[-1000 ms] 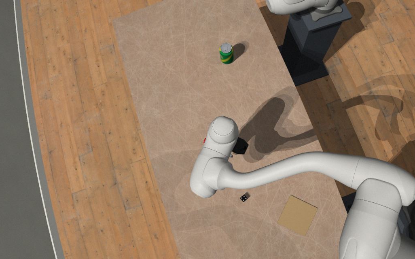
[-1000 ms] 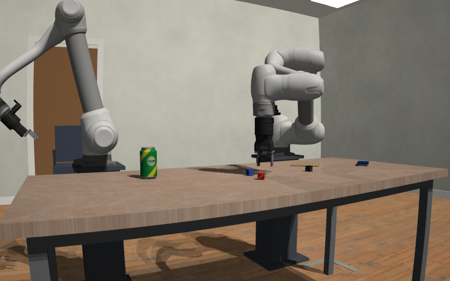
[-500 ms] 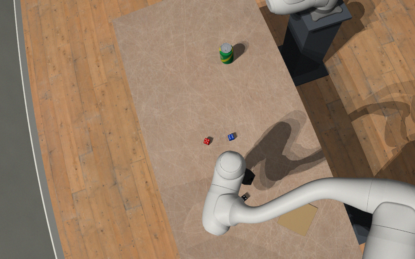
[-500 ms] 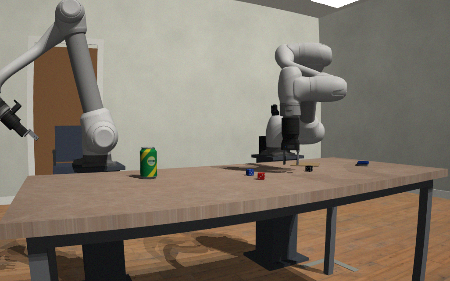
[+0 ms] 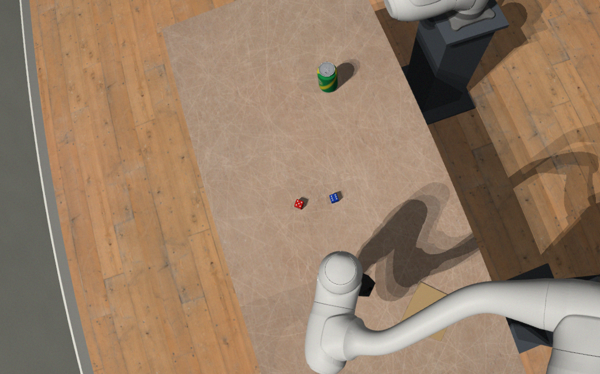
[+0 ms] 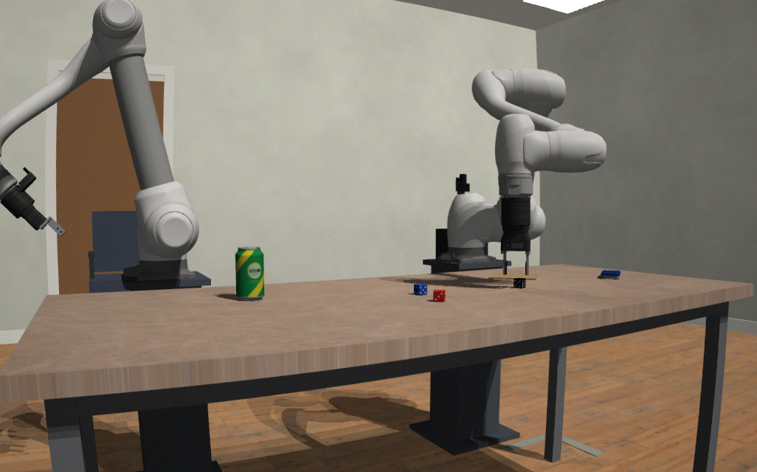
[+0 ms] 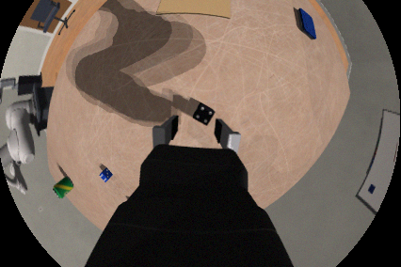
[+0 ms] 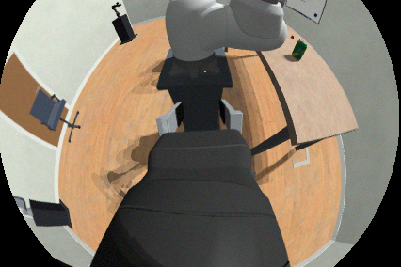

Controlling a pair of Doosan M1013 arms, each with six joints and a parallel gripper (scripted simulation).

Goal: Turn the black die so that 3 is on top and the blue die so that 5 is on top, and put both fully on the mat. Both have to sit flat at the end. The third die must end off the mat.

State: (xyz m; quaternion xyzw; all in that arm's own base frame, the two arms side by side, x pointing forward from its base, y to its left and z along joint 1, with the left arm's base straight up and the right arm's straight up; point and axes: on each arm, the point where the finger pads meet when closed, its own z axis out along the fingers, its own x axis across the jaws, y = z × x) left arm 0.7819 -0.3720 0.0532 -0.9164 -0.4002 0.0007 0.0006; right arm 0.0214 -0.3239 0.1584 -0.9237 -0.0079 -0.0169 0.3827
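Now: the black die 20 mm to the left of my left hand and 40 mm below it. From my left hand the other things lie so: red die (70 mm ahead, 290 mm to the right, 40 mm below); then tan mat (200 mm behind, 180 mm to the left, 50 mm below); then blue die (50 mm behind, 270 mm to the right, 40 mm below).
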